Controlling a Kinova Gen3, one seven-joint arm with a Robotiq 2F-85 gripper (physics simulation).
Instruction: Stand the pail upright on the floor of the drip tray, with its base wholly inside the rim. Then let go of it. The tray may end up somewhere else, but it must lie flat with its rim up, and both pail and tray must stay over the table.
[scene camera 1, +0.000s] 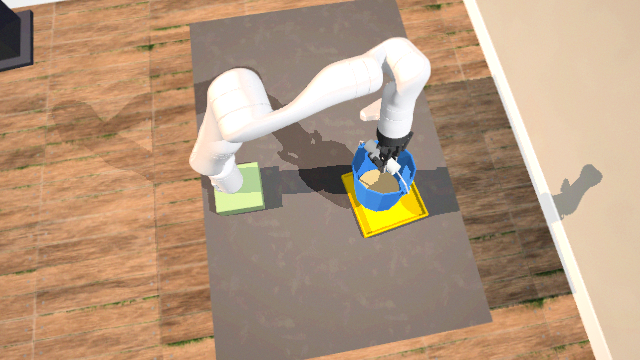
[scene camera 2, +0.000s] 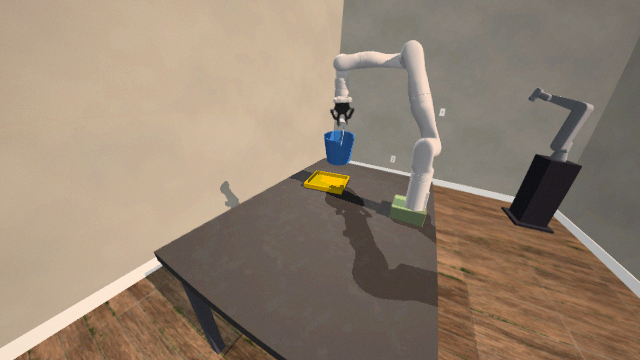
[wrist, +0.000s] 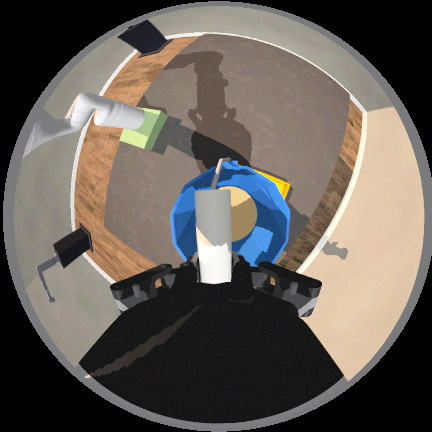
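Where they show: gripper, fingertip midpoint: (scene camera 1: 386, 167) (wrist: 215, 259); arm's base, origin of the base link: (scene camera 1: 229, 181) (scene camera 2: 414, 206) (wrist: 135, 119).
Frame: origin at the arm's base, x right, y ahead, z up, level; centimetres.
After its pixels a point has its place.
Note:
The blue pail (scene camera 1: 377, 199) {x 24.2, y 42.7, z 22.3 cm} (scene camera 2: 338, 150) {x 9.5, y 44.0, z 18.5 cm} (wrist: 187, 220) {x 20.0, y 39.3, z 20.4 cm} hangs roughly upright from its wire handle, with its open top up and a tan floor inside. My gripper (scene camera 1: 385, 161) {x 18.2, y 45.8, z 30.7 cm} (scene camera 2: 342, 119) {x 18.2, y 45.8, z 30.7 cm} (wrist: 215, 259) {x 18.2, y 45.8, z 30.7 cm} is shut on the white cylindrical handle grip (scene camera 1: 393, 166) {x 19.6, y 46.3, z 34.6 cm} (wrist: 214, 225) {x 13.1, y 44.1, z 33.6 cm}, above the pail's mouth. The yellow drip tray (scene camera 1: 395, 219) {x 26.8, y 53.3, z -6.2 cm} (scene camera 2: 320, 181) {x 16.9, y 56.4, z -6.2 cm} (wrist: 282, 186) {x 6.7, y 61.4, z -6.2 cm} lies flat on the table with its rim up. In the second scene view the pail is clear above the tray, with a gap between them. The pail hides the tray's back part in the first scene view and most of it in the wrist view.
The arm's green base block (scene camera 1: 240, 200) {x 7.7, y 2.2, z -0.5 cm} (scene camera 2: 407, 212) {x -5.3, y 2.9, z -1.1 cm} (wrist: 145, 130) {x 4.2, y 7.5, z -0.5 cm} stands on the dark table (scene camera 1: 320, 295) {x 44.9, y 20.9, z -6.6 cm} (scene camera 2: 300, 280) {x -54.7, y 32.9, z -6.6 cm} (wrist: 290, 100) {x -29.2, y 53.0, z -6.6 cm}, near one long edge. A wall runs beyond the opposite long edge. Another arm on a black pedestal (scene camera 2: 540, 195) stands off the table.

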